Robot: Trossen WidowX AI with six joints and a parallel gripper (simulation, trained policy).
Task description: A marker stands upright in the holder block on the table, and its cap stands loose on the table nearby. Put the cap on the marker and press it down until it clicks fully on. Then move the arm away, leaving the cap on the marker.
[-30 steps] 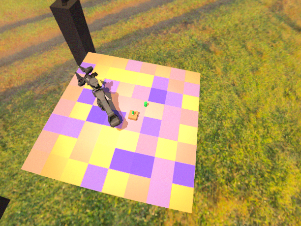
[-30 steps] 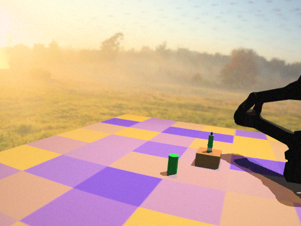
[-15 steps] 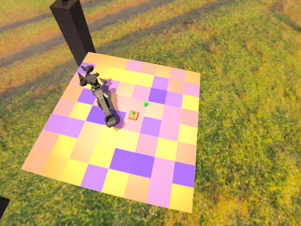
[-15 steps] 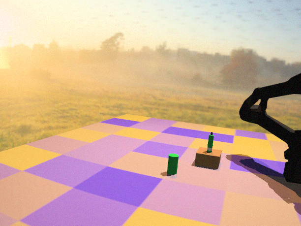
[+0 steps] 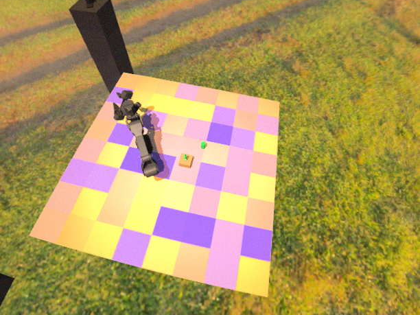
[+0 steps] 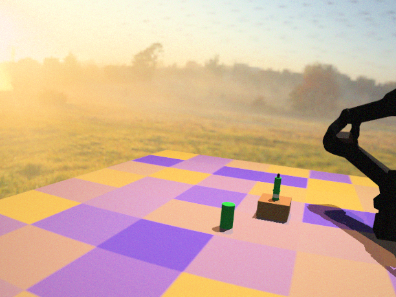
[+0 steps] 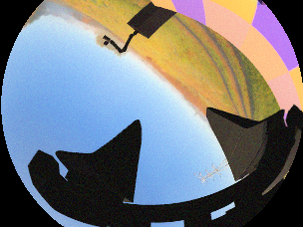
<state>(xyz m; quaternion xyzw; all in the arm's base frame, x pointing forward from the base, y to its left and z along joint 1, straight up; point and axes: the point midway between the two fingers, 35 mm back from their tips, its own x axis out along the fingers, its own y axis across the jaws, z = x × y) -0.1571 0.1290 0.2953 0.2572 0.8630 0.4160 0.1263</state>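
Right now my gripper tip is 54 cm short of the green cap, 4 cm to the left of it and 27 cm above it. The rest, counted from my gripper tip: white ring: 46 cm ahead, 17 cm to the right, 25 cm below; then holder block: 46 cm ahead, 17 cm to the right, 28 cm below.
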